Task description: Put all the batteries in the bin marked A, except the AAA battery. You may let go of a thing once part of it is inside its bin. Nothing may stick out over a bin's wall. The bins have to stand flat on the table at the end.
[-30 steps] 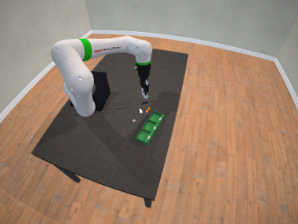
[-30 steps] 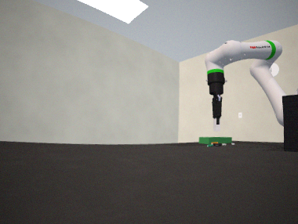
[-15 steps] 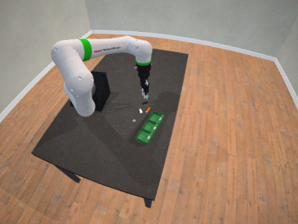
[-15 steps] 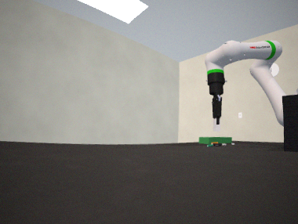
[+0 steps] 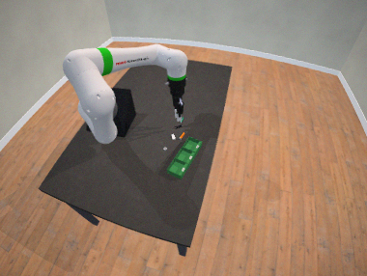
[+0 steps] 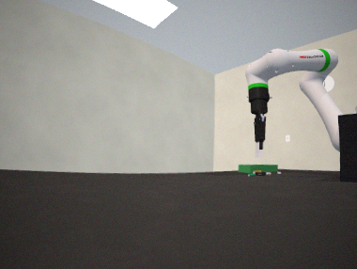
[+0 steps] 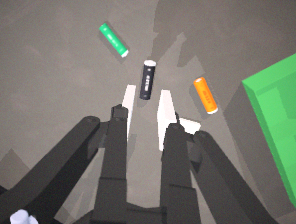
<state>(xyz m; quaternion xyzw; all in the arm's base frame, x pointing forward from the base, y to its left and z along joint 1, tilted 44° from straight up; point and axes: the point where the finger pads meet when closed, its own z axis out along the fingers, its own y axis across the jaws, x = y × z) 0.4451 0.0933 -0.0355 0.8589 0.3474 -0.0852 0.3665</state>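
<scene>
My hand is 100 mm above the black battery. The rest, counted from my hand: white battery (80 mm to the right, 110 mm below); then green battery (60 mm to the left, 100 mm below); then orange battery (50 mm ahead, 70 mm to the right, 100 mm below).
</scene>
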